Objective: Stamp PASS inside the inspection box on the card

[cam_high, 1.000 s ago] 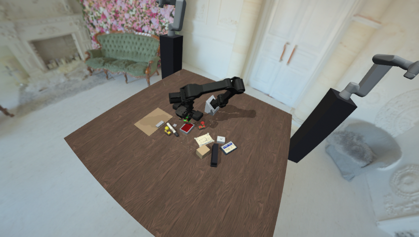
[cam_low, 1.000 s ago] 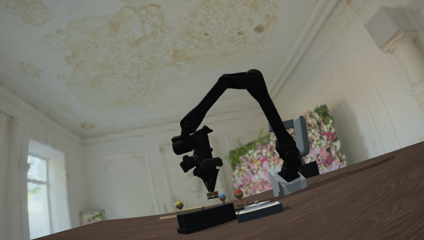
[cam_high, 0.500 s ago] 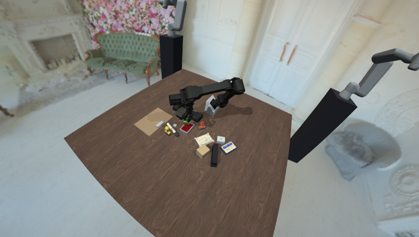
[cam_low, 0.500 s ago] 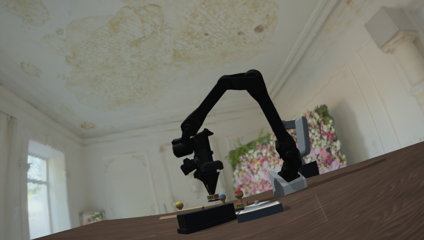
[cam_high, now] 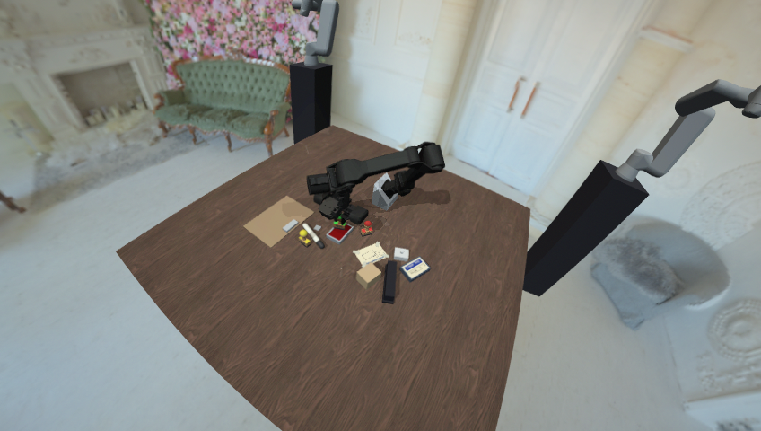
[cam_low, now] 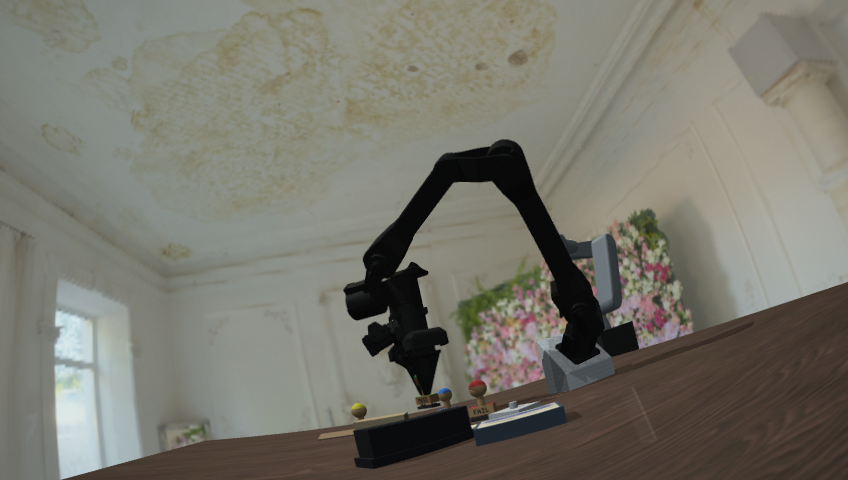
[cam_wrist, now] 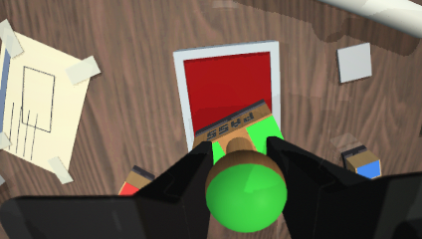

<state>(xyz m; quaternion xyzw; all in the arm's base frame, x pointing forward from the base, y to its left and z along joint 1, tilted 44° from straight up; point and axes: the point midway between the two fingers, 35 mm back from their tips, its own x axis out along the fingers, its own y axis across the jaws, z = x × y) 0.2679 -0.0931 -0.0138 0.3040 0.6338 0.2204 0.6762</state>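
Right now my gripper tip is 60 mm above the red ink pad. Round my gripper tip: green-knobbed stamp right at my gripper tip; then red-knobbed stamp 50 mm behind, 90 mm to the left, 40 mm below; then white marker 70 mm ahead, 60 mm to the right, 50 mm below.
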